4 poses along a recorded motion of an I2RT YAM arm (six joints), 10 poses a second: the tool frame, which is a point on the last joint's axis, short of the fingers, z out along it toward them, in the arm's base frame.
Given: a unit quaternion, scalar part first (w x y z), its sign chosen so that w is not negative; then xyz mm.
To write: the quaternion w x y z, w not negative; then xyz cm. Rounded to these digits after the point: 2 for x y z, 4 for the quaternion.
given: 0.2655 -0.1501 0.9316 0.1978 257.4 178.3 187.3
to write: 0.2655 -0.1501 0.9316 0.1978 25.74 17.83 18.73
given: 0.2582 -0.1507 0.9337 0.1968 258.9 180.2 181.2
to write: 0.2582 -0.1507 0.9337 0.1968 25.89 18.02 18.12
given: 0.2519 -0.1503 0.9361 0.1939 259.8 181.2 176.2
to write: 0.2519 -0.1503 0.9361 0.1939 25.98 18.12 17.62
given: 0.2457 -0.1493 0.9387 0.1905 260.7 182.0 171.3
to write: 0.2457 -0.1493 0.9387 0.1905 26.07 18.20 17.13
